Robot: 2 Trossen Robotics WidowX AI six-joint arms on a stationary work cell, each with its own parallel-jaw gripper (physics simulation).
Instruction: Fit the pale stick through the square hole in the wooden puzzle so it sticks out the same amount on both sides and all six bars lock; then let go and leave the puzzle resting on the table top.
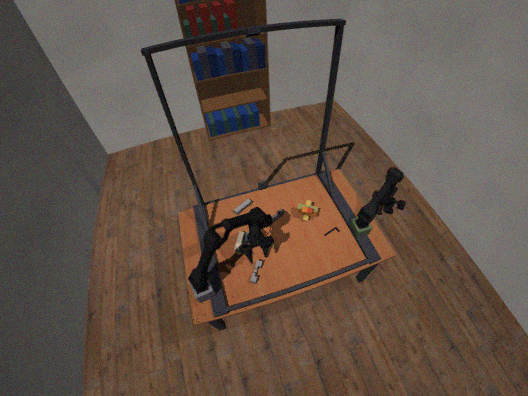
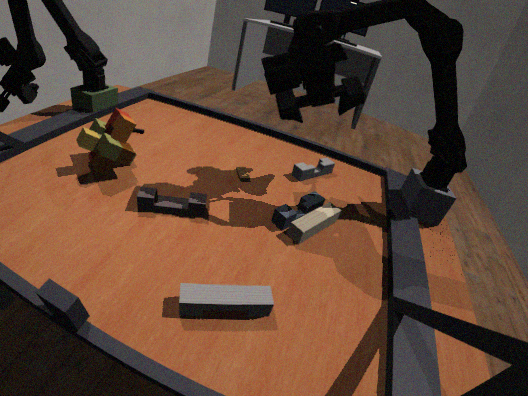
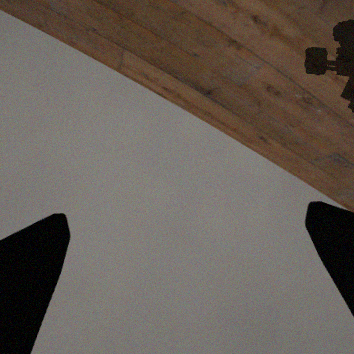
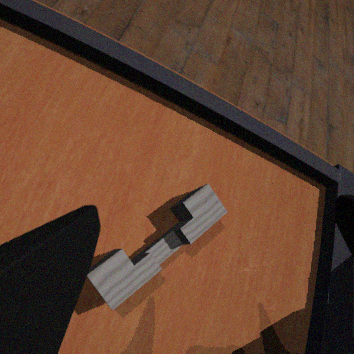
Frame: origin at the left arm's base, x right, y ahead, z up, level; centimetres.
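Seen in the pictures: left gripper, between the fingertips: [image 1: 397, 203] [image 2: 2, 95] [image 3: 189, 219]; right gripper, between the fingertips: [image 1: 259, 260] [image 2: 320, 117] [image 4: 217, 212]; left arm's base, origin of its link: [image 1: 361, 223] [image 2: 94, 87]; right arm's base, origin of its link: [image 1: 201, 286] [image 2: 433, 182].
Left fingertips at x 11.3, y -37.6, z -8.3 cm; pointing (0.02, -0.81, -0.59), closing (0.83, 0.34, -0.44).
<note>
Pixels of each thing's top centre, then the offset from my left fingertips to it. "spot": a spot on its surface instead.
- cream bar, centre of its top: [image 2: 317, 215] [image 1: 239, 240] dx -0.5, dy +111.5, dz +4.3 cm
- plain light grey bar, centre of its top: [image 2: 227, 294] [image 1: 242, 205] dx +24.6, dy +104.9, dz +4.3 cm
- grey notched bar, centre of its top: [image 4: 165, 239] [image 2: 315, 163] [image 1: 256, 270] dx -21.6, dy +105.8, dz +4.3 cm
- small yellowish piece, centre of its top: [image 2: 243, 172] dx -8.3, dy +91.7, dz +2.0 cm
- black L-shaped key, centre of its top: [image 1: 332, 232] dx -8.8, dy +55.4, dz +2.0 cm
- dark frame, a spot on its surface: [image 2: 260, 127] [image 1: 300, 284] spot: dx -34.8, dy +84.5, dz +2.7 cm
A cluster of crossed yellow, green and orange bars [image 1: 308, 210] [image 2: 110, 144] stands on the table. A cream bar [image 1: 240, 241] [image 2: 315, 225] leans against a dark notched bar [image 2: 286, 216]. A plain light grey bar [image 1: 243, 206] [image 2: 225, 301] lies apart. I cannot tell which is the task's stick; no square hole shows clearly. A grey notched bar [image 1: 256, 271] [image 2: 312, 171] [image 4: 150, 257] lies on the table. My right gripper [image 1: 258, 257] [image 2: 322, 116] [image 4: 217, 212] is open and empty, above the table near that grey bar. My left gripper [image 3: 189, 219] is open and empty, beyond the table's side.
Another dark notched bar [image 2: 172, 204] lies between the cluster and the cream bar. A small yellowish piece [image 2: 243, 174] lies in the right arm's shadow. A black L-shaped key [image 1: 331, 231] lies near the left arm's base. A dark frame [image 1: 300, 286] [image 2: 260, 127] edges the table.
</note>
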